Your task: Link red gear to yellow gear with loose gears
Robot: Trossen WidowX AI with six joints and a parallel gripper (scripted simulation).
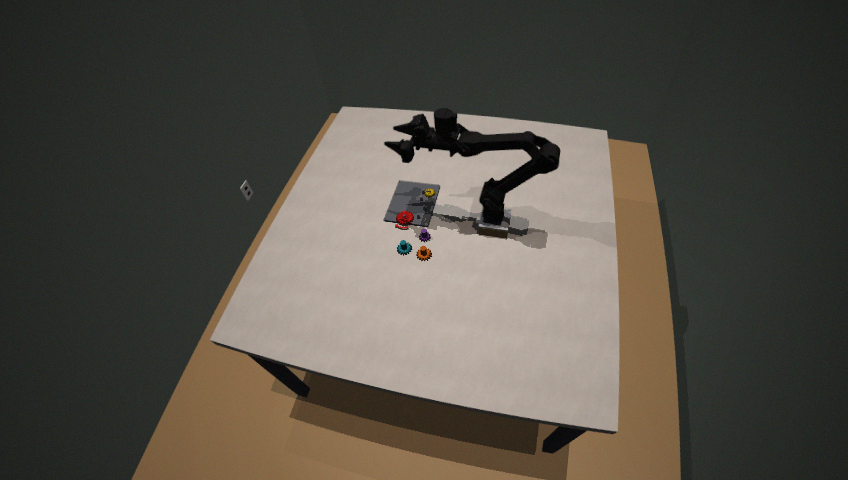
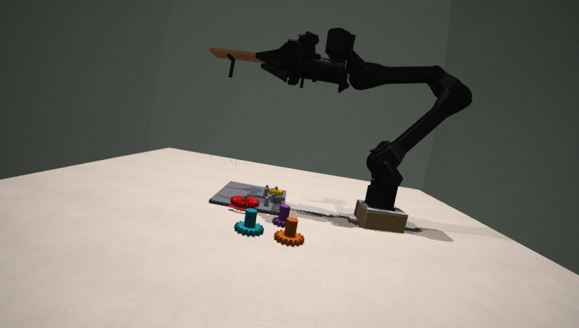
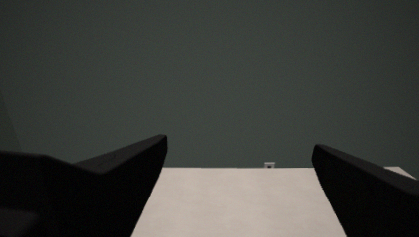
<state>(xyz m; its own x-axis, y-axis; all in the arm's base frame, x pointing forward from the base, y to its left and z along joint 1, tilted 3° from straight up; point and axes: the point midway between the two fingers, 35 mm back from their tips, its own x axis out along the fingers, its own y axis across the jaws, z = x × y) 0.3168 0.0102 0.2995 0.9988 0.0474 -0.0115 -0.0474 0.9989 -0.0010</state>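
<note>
The purple gear is 13 cm behind my gripper tip, 12 cm to the left of it and 33 cm below it. Also, from my gripper tip: red gear: 4 cm behind, 6 cm to the left, 33 cm below; then red arrow: 3 cm behind, 10 cm to the left, 33 cm below; then teal gear: 8 cm behind, 19 cm to the left, 33 cm below.
</note>
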